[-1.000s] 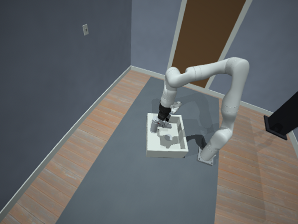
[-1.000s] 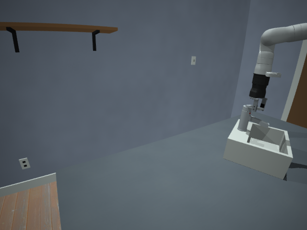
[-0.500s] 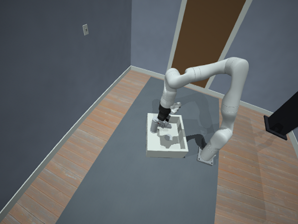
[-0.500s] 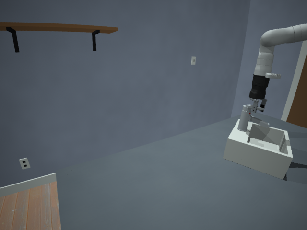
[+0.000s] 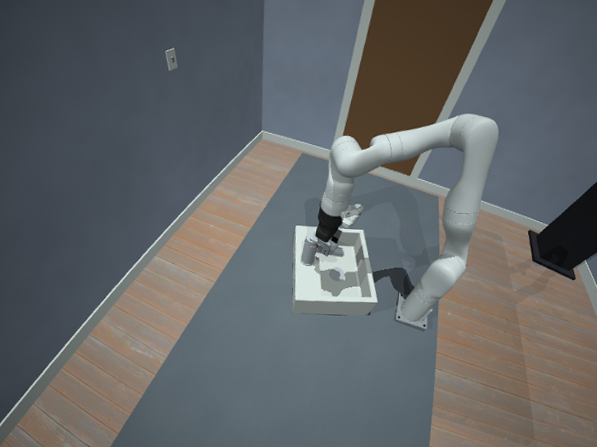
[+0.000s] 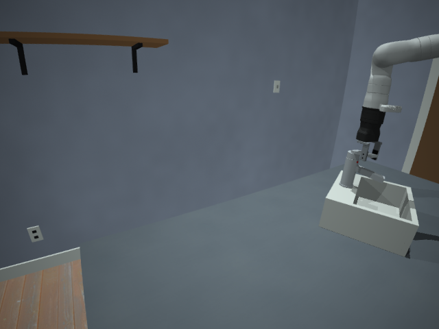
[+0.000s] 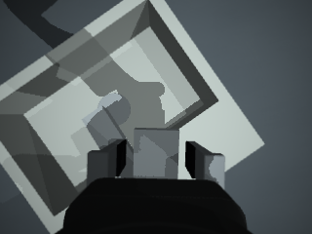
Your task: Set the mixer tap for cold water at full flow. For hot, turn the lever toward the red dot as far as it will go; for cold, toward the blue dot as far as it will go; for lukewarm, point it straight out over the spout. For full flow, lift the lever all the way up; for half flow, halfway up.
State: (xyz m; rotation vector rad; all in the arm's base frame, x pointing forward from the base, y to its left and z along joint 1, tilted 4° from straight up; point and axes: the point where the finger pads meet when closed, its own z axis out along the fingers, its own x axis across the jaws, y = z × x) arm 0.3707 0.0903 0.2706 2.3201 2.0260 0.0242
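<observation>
Now: the flat lever 2 cm ahead of my hand. The rest, counted from my hand: white basin 24 cm below, 7 cm to the right, 4 cm behind; then grey mixer tap 5 cm below, 5 cm ahead, 1 cm to the right.
</observation>
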